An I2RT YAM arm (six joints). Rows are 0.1 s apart.
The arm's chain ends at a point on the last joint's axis. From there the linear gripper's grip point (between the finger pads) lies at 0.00 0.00 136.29 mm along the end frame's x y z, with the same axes.
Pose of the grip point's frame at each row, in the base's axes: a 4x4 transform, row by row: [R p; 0 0 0 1], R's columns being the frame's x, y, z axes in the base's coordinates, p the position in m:
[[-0.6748 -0.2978 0.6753 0.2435], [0.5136 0.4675 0.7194 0.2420], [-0.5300 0.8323 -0.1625 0.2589], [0 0 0 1]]
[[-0.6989 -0.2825 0.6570 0.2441], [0.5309 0.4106 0.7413 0.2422], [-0.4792 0.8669 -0.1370 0.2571], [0 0 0 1]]
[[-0.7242 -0.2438 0.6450 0.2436], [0.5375 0.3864 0.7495 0.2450], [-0.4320 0.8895 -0.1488 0.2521], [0 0 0 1]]
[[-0.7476 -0.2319 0.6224 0.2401], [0.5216 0.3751 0.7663 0.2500], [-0.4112 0.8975 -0.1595 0.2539], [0 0 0 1]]
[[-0.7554 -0.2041 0.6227 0.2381], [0.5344 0.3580 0.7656 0.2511], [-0.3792 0.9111 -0.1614 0.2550], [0 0 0 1]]
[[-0.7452 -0.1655 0.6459 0.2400], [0.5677 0.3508 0.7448 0.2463], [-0.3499 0.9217 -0.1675 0.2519], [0 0 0 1]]
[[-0.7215 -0.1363 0.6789 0.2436], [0.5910 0.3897 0.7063 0.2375], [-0.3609 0.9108 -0.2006 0.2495], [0 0 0 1]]
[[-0.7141 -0.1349 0.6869 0.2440], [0.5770 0.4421 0.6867 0.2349], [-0.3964 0.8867 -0.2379 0.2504], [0 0 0 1]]
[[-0.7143 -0.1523 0.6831 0.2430], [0.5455 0.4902 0.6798 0.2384], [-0.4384 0.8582 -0.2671 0.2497], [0 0 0 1]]
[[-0.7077 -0.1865 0.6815 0.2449], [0.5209 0.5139 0.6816 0.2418], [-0.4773 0.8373 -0.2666 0.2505], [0 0 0 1]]
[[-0.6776 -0.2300 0.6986 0.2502], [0.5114 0.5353 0.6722 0.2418], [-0.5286 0.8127 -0.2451 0.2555], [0 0 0 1]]
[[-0.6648 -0.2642 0.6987 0.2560], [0.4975 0.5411 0.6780 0.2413], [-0.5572 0.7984 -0.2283 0.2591], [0 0 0 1]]
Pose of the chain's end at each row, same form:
[[-0.6748 -0.2978 0.6753 0.1515], [0.5136 0.4675 0.7194 0.1440], [-0.5300 0.8323 -0.1625 0.2810], [0 0 0 1]]
[[-0.6989 -0.2825 0.6570 0.1546], [0.5309 0.4106 0.7413 0.1412], [-0.4792 0.8669 -0.1370 0.2758], [0 0 0 1]]
[[-0.7242 -0.2438 0.6450 0.1557], [0.5375 0.3864 0.7495 0.1429], [-0.4320 0.8895 -0.1488 0.2724], [0 0 0 1]]
[[-0.7476 -0.2319 0.6224 0.1553], [0.5216 0.3751 0.7663 0.1456], [-0.4112 0.8975 -0.1595 0.2756], [0 0 0 1]]
[[-0.7554 -0.2041 0.6227 0.1532], [0.5344 0.3580 0.7656 0.1468], [-0.3792 0.9111 -0.1614 0.2770], [0 0 0 1]]
[[-0.7452 -0.1655 0.6459 0.1520], [0.5677 0.3508 0.7448 0.1448], [-0.3499 0.9217 -0.1675 0.2747], [0 0 0 1]]
[[-0.7215 -0.1363 0.6789 0.1511], [0.5910 0.3897 0.7063 0.1412], [-0.3609 0.9108 -0.2006 0.2768], [0 0 0 1]]
[[-0.7141 -0.1349 0.6869 0.1504], [0.5770 0.4421 0.6867 0.1413], [-0.3964 0.8867 -0.2379 0.2828], [0 0 0 1]]
[[-0.7143 -0.1523 0.6831 0.1499], [0.5455 0.4902 0.6798 0.1458], [-0.4384 0.8582 -0.2671 0.2861], [0 0 0 1]]
[[-0.7077 -0.1865 0.6815 0.1520], [0.5209 0.5139 0.6816 0.1489], [-0.4773 0.8373 -0.2666 0.2868], [0 0 0 1]]
[[-0.6776 -0.2300 0.6986 0.1550], [0.5114 0.5353 0.6722 0.1502], [-0.5286 0.8127 -0.2451 0.2889], [0 0 0 1]]
[[-0.6648 -0.2642 0.6987 0.1608], [0.4975 0.5411 0.6780 0.1489], [-0.5572 0.7984 -0.2283 0.2902], [0 0 0 1]]

